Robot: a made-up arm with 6 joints. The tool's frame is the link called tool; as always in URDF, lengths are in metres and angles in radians. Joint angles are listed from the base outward. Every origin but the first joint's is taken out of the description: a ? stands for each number. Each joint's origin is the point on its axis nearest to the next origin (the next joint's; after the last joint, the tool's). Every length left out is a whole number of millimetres.
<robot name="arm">
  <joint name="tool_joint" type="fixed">
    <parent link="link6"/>
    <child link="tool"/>
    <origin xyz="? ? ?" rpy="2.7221 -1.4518 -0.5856"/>
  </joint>
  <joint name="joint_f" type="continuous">
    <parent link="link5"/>
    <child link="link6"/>
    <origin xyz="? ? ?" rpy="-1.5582 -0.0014 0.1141"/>
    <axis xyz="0 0 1"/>
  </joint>
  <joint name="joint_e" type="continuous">
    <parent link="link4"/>
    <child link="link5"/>
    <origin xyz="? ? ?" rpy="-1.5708 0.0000 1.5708"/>
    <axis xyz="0 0 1"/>
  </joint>
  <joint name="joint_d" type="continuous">
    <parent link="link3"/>
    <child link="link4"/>
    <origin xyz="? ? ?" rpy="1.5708 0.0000 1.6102"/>
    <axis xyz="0 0 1"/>
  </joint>
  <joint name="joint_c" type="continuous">
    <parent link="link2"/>
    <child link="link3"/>
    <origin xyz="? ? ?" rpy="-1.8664 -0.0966 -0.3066"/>
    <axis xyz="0 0 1"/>
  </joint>
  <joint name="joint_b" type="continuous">
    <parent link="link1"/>
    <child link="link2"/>
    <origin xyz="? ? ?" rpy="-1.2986 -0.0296 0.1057"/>
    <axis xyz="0 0 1"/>
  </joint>
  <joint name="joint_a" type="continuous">
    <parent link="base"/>
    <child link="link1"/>
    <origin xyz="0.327 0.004 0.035" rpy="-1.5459 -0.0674 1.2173"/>
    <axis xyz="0 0 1"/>
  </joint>
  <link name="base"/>
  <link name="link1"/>
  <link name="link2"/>
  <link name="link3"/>
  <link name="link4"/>
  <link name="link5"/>
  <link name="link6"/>
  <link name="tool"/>
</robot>
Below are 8 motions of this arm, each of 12 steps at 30 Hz.
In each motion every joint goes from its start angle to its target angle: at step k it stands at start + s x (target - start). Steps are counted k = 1, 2, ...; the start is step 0. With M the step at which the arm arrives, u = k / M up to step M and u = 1 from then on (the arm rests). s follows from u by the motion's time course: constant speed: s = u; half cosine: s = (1 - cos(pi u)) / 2; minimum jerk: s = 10 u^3 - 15 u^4 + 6 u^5.
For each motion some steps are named. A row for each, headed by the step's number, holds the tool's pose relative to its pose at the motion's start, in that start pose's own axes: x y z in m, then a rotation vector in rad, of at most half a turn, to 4 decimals.
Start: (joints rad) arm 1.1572 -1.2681 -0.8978 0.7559 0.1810 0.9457
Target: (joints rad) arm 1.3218 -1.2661 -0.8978 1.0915 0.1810 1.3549
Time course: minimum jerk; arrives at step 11
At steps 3, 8, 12:
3: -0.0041 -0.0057 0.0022 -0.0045 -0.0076 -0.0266
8: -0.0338 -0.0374 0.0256 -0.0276 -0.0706 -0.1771
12: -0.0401 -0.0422 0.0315 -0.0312 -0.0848 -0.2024

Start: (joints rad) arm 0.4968 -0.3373 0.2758 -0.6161 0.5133 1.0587
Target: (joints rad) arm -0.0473 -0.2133 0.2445 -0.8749 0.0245 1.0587
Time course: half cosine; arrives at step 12
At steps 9, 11, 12:
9: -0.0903 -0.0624 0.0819 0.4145 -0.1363 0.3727
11: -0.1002 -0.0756 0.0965 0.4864 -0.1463 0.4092
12: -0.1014 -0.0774 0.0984 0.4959 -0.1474 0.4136

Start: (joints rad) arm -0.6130 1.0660 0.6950 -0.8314 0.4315 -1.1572
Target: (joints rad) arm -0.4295 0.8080 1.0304 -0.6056 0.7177 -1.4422
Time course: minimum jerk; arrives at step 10
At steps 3, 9, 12:
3: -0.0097 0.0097 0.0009 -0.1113 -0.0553 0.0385
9: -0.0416 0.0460 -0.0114 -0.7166 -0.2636 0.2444
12: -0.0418 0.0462 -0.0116 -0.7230 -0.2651 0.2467

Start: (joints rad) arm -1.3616 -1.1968 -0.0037 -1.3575 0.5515 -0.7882
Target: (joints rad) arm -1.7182 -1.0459 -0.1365 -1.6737 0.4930 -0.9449
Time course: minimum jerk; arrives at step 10
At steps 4, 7, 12:
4: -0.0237 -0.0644 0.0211 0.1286 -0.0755 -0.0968
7: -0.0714 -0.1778 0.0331 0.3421 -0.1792 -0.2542
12: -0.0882 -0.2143 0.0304 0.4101 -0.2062 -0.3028

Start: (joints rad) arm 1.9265 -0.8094 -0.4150 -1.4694 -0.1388 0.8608
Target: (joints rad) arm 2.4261 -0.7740 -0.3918 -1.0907 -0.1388 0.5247
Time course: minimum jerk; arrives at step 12
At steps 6, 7, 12:
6: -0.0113 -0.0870 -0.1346 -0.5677 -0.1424 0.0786
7: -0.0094 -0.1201 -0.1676 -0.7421 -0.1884 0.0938
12: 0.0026 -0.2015 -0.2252 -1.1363 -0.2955 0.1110

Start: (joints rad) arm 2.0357 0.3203 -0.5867 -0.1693 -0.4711 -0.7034
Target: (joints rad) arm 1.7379 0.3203 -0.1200 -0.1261 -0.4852 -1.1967
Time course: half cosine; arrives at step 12
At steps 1, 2, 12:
1: -0.0004 -0.0001 -0.0004 -0.0038 -0.0126 0.0008
2: -0.0014 -0.0005 -0.0016 -0.0150 -0.0495 0.0025
12: -0.0030 -0.0054 -0.0366 -0.2138 -0.7142 -0.1455

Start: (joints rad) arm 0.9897 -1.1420 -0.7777 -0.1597 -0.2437 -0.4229
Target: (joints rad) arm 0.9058 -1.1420 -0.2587 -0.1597 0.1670 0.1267
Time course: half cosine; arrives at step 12
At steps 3, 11, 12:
3: -0.0103 -0.0032 0.0033 0.1112 -0.0538 0.0793
11: -0.0696 -0.0415 -0.0035 0.6469 -0.2491 0.6134
12: -0.0706 -0.0426 -0.0041 0.6556 -0.2511 0.6255

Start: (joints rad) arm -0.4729 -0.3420 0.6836 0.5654 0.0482 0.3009
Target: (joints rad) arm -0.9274 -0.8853 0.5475 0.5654 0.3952 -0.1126
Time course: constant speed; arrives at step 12
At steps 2, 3, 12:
2: -0.0063 -0.0129 -0.0096 -0.0822 -0.0451 -0.0371
3: -0.0099 -0.0191 -0.0147 -0.1209 -0.0653 -0.0586
12: -0.0531 -0.0624 -0.0749 -0.3865 -0.1761 -0.3135

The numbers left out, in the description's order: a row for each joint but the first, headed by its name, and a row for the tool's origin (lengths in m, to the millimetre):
tool: -0.037 -0.020 0.000
joint_f: -0.033 -0.005 0.000
joint_e: -0.030 -0.180 0.000
joint_d: -0.009 -0.030 0.000
joint_c: -0.059 0.249 0.000
joint_b: 0.308 -0.126 0.000

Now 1 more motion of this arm.
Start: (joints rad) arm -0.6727 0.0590 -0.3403 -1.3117 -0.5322 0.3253
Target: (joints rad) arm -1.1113 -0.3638 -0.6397 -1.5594 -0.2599 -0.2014
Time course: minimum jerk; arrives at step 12
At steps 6, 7, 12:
6: 0.0017 -0.0057 0.1154 0.0843 0.1151 0.1824
7: 0.0078 -0.0148 0.1533 0.1176 0.1452 0.2403
12: 0.0349 -0.0486 0.2386 0.2057 0.2018 0.3698

